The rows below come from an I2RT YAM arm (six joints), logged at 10 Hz.
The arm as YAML. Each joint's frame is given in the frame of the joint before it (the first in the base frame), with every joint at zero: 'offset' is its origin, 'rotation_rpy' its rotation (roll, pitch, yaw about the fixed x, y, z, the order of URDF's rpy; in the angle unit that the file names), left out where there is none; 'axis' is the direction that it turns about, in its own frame. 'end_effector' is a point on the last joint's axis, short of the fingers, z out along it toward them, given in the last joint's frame.
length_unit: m
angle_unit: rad
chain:
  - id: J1
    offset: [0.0, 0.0, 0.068]
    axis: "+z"
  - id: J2
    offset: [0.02, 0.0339, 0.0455]
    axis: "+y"
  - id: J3
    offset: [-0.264, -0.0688, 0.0]
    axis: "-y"
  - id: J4
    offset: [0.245, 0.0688, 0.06]
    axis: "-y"
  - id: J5
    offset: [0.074, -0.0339, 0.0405]
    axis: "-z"
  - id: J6
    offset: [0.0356, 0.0, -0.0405]
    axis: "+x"
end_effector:
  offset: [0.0, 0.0, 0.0]
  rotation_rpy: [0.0, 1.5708, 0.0]
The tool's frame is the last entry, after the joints.
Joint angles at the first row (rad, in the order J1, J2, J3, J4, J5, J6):
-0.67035 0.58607 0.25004 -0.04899 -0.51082 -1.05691
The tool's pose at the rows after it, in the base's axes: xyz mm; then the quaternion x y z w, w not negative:
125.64 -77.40 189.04 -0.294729 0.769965 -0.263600 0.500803
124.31 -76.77 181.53 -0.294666 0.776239 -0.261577 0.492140
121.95 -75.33 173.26 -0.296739 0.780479 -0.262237 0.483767
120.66 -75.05 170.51 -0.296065 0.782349 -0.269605 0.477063
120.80 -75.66 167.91 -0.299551 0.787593 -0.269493 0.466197
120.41 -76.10 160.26 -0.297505 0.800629 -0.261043 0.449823
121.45 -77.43 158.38 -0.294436 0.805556 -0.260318 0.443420
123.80 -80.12 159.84 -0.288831 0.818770 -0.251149 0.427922
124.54 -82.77 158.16 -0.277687 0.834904 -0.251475 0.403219
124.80 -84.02 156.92 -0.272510 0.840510 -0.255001 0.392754
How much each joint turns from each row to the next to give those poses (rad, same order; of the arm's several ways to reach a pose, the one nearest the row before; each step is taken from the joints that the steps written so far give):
0.00000 -0.00010 -0.01216 -0.02759 0.00000 -0.01074
0.00001 -0.00003 -0.02146 -0.00016 0.01075 -0.00920
-0.00001 -0.01058 -0.02759 0.00004 0.01073 -0.01381
-0.00001 -0.00926 -0.01090 0.00007 0.01840 -0.00921
0.00000 0.01361 0.00002 -0.00919 0.01227 -0.01831
0.00003 0.02454 -0.01075 -0.00931 0.01843 -0.00928
0.00000 0.02144 0.00001 0.00918 0.01228 0.00000
-0.00002 0.03993 0.02746 -0.02911 0.01981 -0.00002
0.00000 0.03081 0.01395 -0.02291 0.04898 0.00000
0.00004 0.01228 0.00161 -0.00005 0.02464 0.00003

